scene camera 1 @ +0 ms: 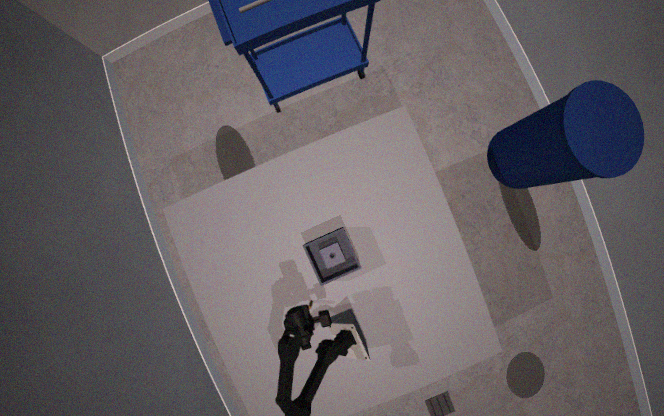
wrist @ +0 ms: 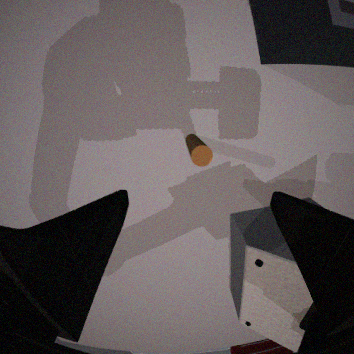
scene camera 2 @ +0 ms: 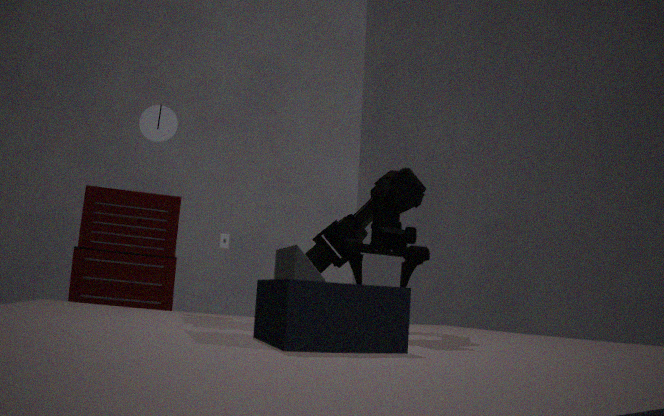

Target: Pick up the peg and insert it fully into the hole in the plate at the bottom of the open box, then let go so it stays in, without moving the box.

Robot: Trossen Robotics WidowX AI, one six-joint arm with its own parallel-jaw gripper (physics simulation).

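Frame: origin at the arm's base, x back, y right, z up, level; metres.
Seen in the pictures: gripper, between the fingertips: (scene camera 1: 310, 313) (wrist: 201, 198); arm's base, origin of its link: (scene camera 1: 348, 336) (scene camera 2: 307, 268).
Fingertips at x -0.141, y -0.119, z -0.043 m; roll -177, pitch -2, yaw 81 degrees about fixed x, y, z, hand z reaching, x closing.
Pixels of each thing's top centre, then the offset from my fingertips to it.
- peg, centre of its top: (wrist: 201, 155) (scene camera 1: 309, 307) dx -0.022, dy +0.005, dz -0.015 m
- open box, centre of its top: (scene camera 2: 329, 284) (scene camera 1: 332, 257) dx -0.191, dy +0.185, dz +0.003 m
- light plate, centre of its top: (scene camera 1: 332, 255) dx -0.191, dy +0.185, dz -0.034 m
The peg (wrist: 201, 156) (scene camera 1: 311, 303) stands upright on the table, its round orange top facing the wrist camera; it does not show in scene camera 2. My gripper (scene camera 2: 381, 281) (wrist: 201, 198) is open, with nothing between its fingers. It points down, and in the wrist view the peg appears just beyond the fingertip line, about midway between the fingers. The open box (scene camera 1: 352, 249) (scene camera 2: 345, 317) (wrist: 300, 35) is dark, and in scene camera 1 it lies up and right of the gripper. The light plate (scene camera 1: 325, 251) with its hole (scene camera 1: 332, 255) shows at its bottom.
A grey wedge-like block (scene camera 1: 361, 345) (scene camera 2: 287, 267) (wrist: 238, 265) with a pale face stands near the arm, right of the peg in the wrist view. A blue cart (scene camera 1: 310, 62), a blue cylinder (scene camera 1: 604, 129) and a red cabinet (scene camera 2: 125, 252) stand farther off.
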